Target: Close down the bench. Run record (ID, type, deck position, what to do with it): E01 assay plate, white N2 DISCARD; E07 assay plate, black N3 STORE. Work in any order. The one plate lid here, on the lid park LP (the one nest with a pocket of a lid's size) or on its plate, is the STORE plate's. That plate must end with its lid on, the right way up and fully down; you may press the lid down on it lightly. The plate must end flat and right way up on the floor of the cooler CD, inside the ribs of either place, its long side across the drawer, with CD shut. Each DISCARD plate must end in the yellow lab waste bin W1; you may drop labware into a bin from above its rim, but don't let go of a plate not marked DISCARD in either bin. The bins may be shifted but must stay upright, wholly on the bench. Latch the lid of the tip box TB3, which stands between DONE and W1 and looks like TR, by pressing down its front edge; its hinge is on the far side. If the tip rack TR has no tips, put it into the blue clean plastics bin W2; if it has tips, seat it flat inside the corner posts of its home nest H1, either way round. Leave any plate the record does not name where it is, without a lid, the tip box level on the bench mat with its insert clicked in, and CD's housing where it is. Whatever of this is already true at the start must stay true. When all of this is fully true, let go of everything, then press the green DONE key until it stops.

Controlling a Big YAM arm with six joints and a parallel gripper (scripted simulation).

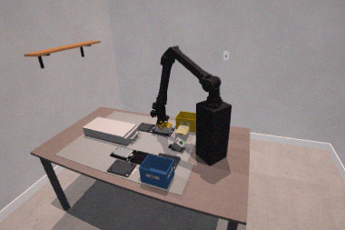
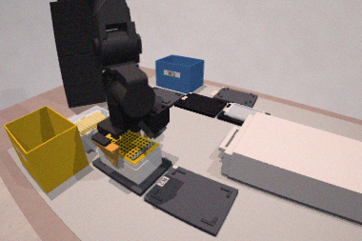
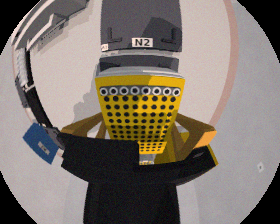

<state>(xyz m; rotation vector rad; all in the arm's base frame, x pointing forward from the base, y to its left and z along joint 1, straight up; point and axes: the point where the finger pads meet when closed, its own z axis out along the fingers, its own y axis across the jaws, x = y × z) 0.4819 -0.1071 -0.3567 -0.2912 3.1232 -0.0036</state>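
Right now my hand is 10 mm to the left of the tip rack TR and 10 mm below it. From my hand the other things lie so: DONE key block (240 mm behind, 150 mm to the left, 10 mm above); yellow bin W1 (150 mm behind, 160 mm to the right, 10 mm below); plate lid (250 mm ahead, 240 mm to the left, 20 mm below).
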